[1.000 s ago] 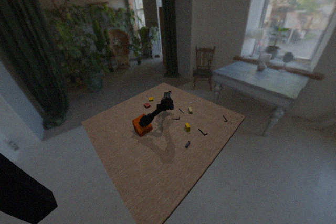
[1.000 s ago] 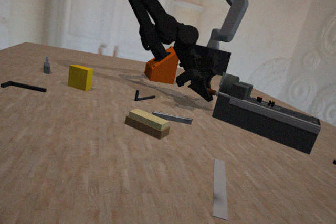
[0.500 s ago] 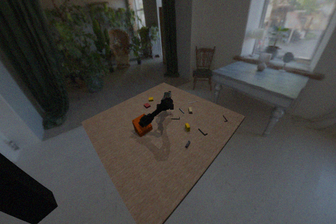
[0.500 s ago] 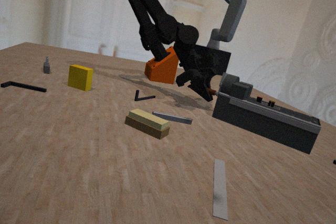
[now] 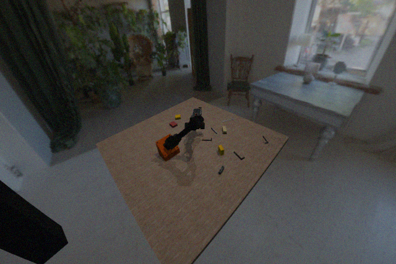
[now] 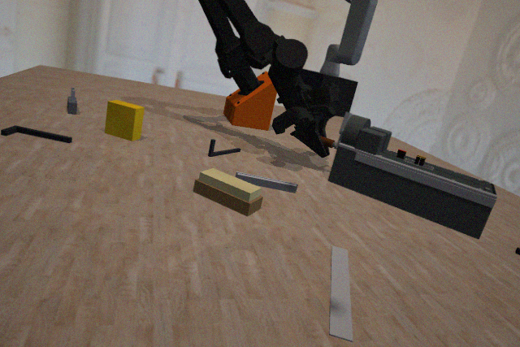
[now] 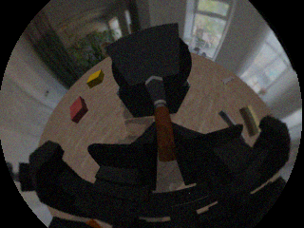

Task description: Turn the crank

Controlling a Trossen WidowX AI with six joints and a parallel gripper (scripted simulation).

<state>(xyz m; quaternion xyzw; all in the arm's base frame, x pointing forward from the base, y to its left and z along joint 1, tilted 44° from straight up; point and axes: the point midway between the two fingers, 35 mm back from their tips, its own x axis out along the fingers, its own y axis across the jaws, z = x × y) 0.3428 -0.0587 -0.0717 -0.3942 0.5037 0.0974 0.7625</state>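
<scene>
Right now the brown crank handle is 1 cm behind my gripper tip, 1 cm to the right of it and 3 cm above it. From my gripper tip the other things lie so: red pointer 11 cm ahead, 8 cm to the left, 5 cm above; red block 7 cm behind, 25 cm to the left, 2 cm below; grey bar 8 cm ahead, 16 cm to the right, 3 cm below.
</scene>
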